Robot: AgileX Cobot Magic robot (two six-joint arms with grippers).
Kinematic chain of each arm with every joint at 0, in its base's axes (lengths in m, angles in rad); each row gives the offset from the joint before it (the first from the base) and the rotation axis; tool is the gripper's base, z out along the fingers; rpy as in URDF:
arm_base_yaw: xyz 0 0 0.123 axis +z
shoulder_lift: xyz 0 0 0 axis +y
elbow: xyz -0.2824 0 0.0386 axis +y
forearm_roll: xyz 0.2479 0 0.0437 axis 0.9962 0 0.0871
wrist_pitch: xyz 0 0 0 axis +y
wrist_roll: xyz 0.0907 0 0.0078 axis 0.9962 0 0.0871
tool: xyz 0 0 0 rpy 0 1.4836 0
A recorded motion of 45 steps. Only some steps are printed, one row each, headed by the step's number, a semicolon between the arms.
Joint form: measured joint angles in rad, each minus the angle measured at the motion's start. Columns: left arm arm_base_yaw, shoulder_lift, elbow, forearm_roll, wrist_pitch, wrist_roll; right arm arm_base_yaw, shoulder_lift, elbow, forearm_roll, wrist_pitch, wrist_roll.
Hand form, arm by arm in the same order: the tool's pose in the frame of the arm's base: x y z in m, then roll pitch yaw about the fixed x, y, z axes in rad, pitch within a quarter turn. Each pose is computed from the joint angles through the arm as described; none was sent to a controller.
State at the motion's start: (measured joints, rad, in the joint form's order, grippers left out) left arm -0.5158 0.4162 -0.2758 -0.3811 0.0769 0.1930; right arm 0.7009 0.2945 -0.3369 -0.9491 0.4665 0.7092
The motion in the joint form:
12: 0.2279 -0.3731 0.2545 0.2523 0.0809 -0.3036; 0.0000 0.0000 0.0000 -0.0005 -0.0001 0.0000
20: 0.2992 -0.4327 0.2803 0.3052 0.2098 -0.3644; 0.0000 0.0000 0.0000 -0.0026 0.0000 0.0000
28: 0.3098 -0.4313 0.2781 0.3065 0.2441 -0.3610; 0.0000 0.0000 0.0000 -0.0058 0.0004 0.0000
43: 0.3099 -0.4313 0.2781 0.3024 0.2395 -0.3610; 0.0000 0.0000 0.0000 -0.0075 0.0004 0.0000
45: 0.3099 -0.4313 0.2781 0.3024 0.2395 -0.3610; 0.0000 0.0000 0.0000 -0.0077 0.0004 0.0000
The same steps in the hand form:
12: 0.0560 -0.0185 0.2036 -1.9382 1.3147 -2.2354; 0.0754 0.0199 0.2829 -2.1145 1.2885 -1.7744
20: 0.0521 -0.0135 0.1866 -2.2261 1.2613 -2.4412; 0.0754 0.0199 0.2830 -2.1088 1.2872 -1.7692
28: 0.0516 -0.0130 0.1842 -2.3177 1.2436 -2.5207; 0.0754 0.0198 0.2830 -2.1006 1.2850 -1.7621
43: 0.0517 -0.0131 0.1846 -2.2985 1.2436 -2.5025; 0.0755 0.0197 0.2831 -2.0959 1.2840 -1.7579
45: 0.0517 -0.0131 0.1846 -2.2985 1.2436 -2.5025; 0.0755 0.0197 0.2831 -2.0954 1.2839 -1.7574

